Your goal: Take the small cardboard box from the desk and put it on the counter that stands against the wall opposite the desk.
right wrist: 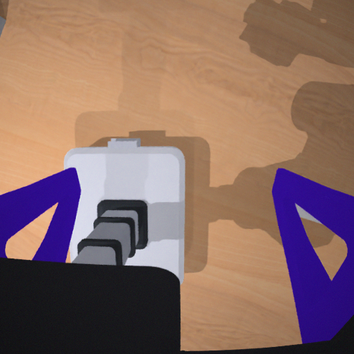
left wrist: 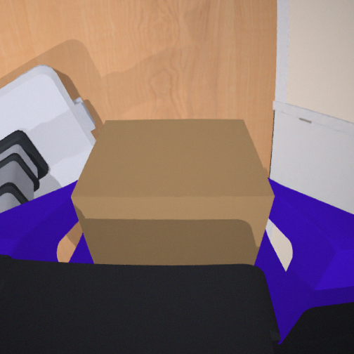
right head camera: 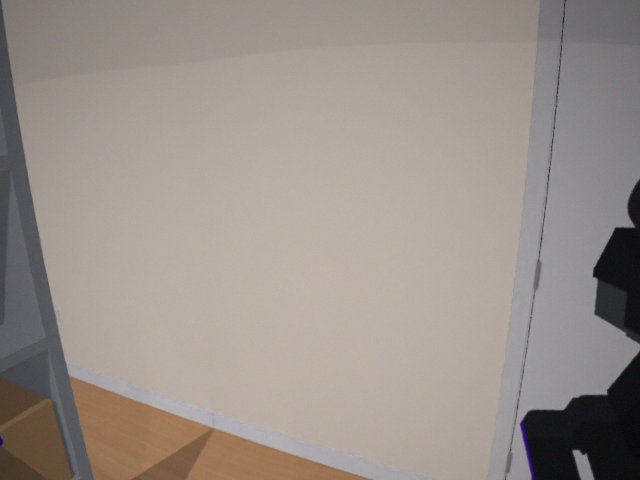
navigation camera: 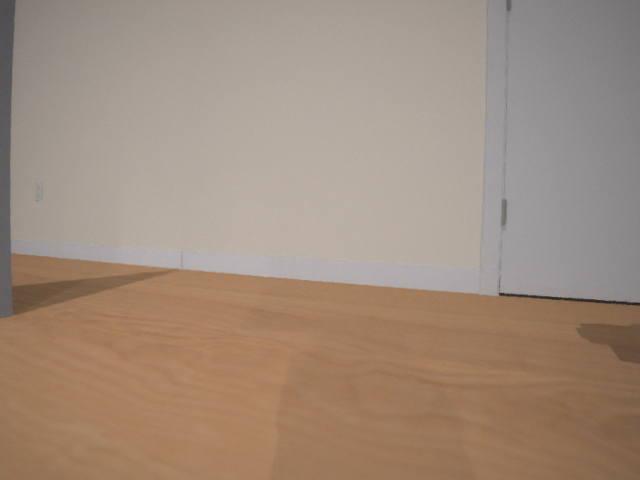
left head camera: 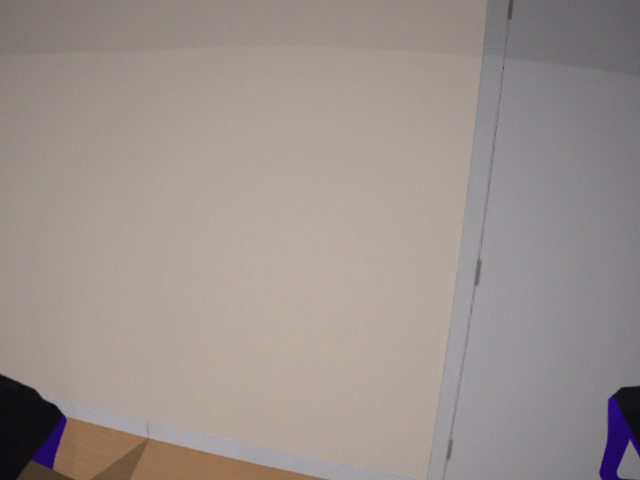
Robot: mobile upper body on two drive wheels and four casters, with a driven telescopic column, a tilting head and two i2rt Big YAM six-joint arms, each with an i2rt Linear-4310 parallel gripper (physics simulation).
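Frame: origin at the left arm's base, x ahead, y left, z up, level; millimetres.
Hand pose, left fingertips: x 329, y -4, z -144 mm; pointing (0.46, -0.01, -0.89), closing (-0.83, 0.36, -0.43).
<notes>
After its pixels a point has its place.
The small cardboard box (left wrist: 175,160) is brown and sits between the blue fingers of my left gripper (left wrist: 174,177), which is shut on it and holds it above the floor. A corner of the box (left head camera: 45,473) @(z -98, x 323, y -38 mm) shows at the bottom left of the left head view, beside part of a blue finger. My right gripper (right wrist: 176,178) is open and empty, its fingers wide apart above the floor and beside the robot's base. Part of it shows at the right edge of the left head view. Neither the desk nor the counter shows in these views.
A grey shelf unit (right head camera: 37,258) @(z -213, x 1026, y 498 mm) (navigation camera: 5,155) @(z -1039, x 1032, y 496 mm) with cardboard inside stands at the left edge. A beige wall (left head camera: 258,232) @(z -326, x 1715, y -98 mm) (right head camera: 284,232) @(z -337, x 1753, y 13 mm) (navigation camera: 258,129) @(z -768, x 1771, y 66 mm) stands ahead, with a white door (left head camera: 558,258) @(z -309, x 1363, y -1084 mm) (right head camera: 584,129) @(z 64, x 1417, y -922 mm) (navigation camera: 573,155) @(z -929, x 1377, y -1041 mm) at the right. The robot's white base (left wrist: 50,110) (right wrist: 167,185) is below.
</notes>
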